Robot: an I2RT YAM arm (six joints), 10 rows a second.
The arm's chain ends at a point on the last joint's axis. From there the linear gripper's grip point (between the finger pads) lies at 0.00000 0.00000 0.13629 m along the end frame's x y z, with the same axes.
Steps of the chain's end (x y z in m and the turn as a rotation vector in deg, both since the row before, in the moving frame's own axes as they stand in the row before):
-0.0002 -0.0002 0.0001 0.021 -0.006 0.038
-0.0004 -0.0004 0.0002 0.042 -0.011 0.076
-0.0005 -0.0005 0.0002 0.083 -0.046 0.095
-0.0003 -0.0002 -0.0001 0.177 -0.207 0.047
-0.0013 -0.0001 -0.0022 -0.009 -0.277 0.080
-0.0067 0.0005 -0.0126 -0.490 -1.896 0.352
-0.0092 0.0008 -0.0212 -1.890 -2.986 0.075
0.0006 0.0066 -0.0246 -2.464 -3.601 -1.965
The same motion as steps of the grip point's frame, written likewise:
-0.0002 -0.0002 0.0001 0.021 -0.006 0.038
-0.0004 -0.0005 0.0002 0.042 -0.011 0.076
-0.0006 -0.0007 0.0002 0.083 -0.046 0.095
-0.0008 -0.0006 -0.0001 0.177 -0.207 0.047
-0.0020 -0.0001 -0.0022 -0.009 -0.277 0.080
-0.0112 0.0017 -0.0127 -0.490 -1.896 0.352
-0.0163 0.0053 -0.0215 -1.890 -2.986 0.075
-0.0079 0.0126 -0.0250 -2.464 -3.601 -1.965

